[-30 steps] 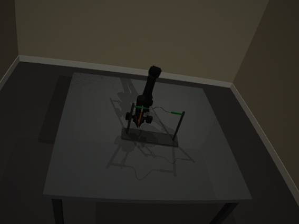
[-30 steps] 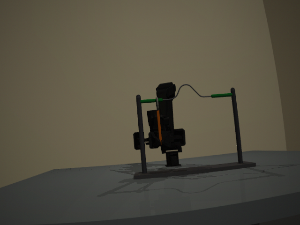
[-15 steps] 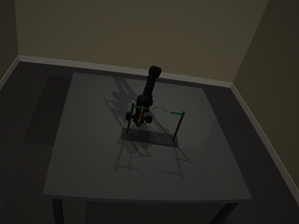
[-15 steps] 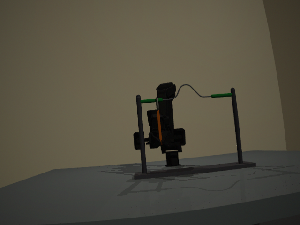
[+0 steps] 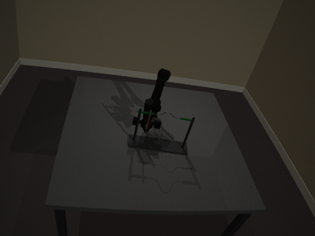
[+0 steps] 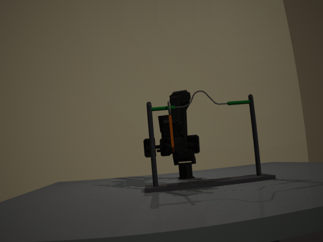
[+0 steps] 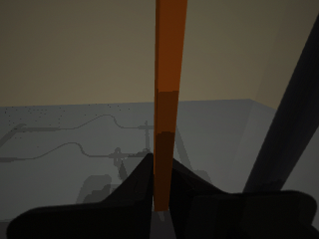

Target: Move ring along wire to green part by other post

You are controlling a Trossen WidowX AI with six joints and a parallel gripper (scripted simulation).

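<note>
Now: the ring with orange handle 90 mm above my gripper tip and 30 mm behind it.
</note>
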